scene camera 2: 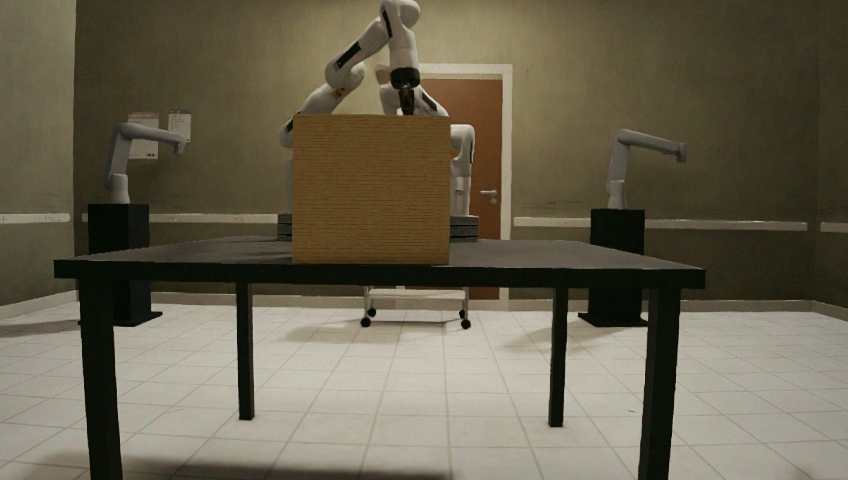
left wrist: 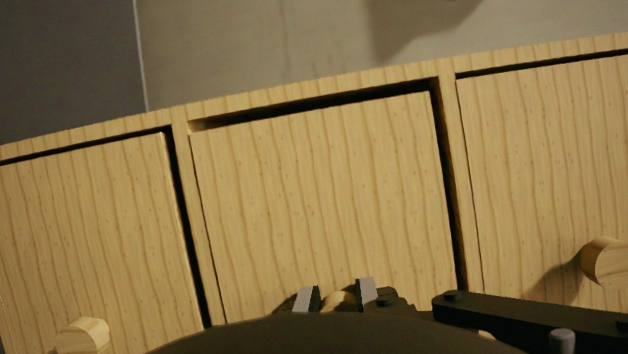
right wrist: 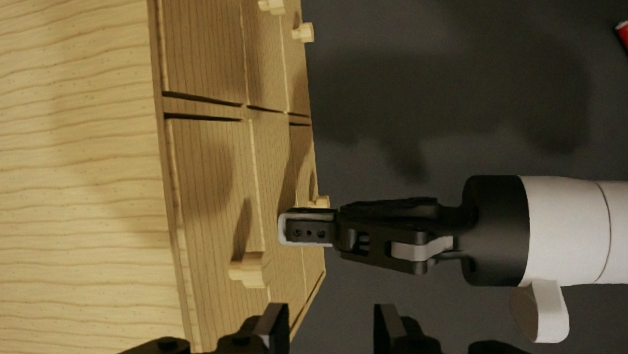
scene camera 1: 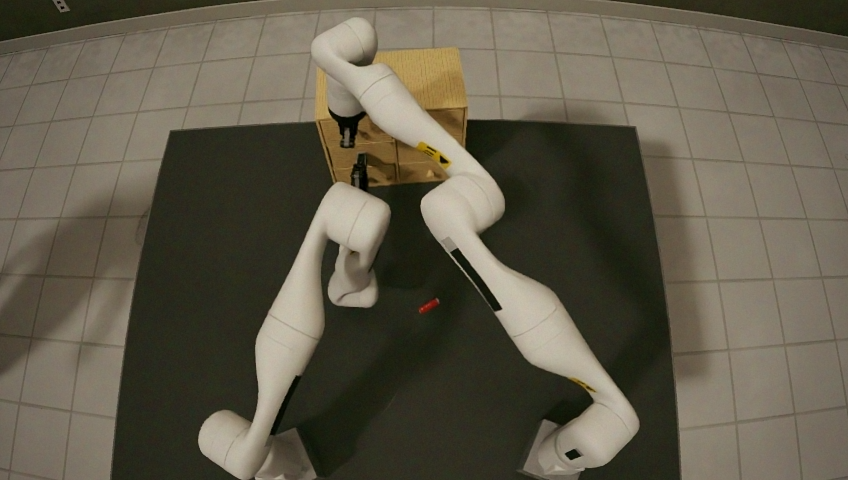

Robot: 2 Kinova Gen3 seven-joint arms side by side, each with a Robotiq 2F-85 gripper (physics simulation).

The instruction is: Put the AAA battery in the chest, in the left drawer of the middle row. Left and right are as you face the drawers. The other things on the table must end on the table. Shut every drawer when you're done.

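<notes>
The wooden chest stands at the table's back. Its middle-row left drawer looks flush with its neighbours, its inside hidden. My left gripper is shut on this drawer's round knob. My right gripper is open and empty, high in front of the chest's left side, above the left gripper. The AAA battery does not show in any view.
A red battery-like cylinder lies on the dark table in front of the chest. The right arm reaches across the chest's front. Knobs of the top-left drawer and bottom-left drawer stick out. The other visible drawers look shut.
</notes>
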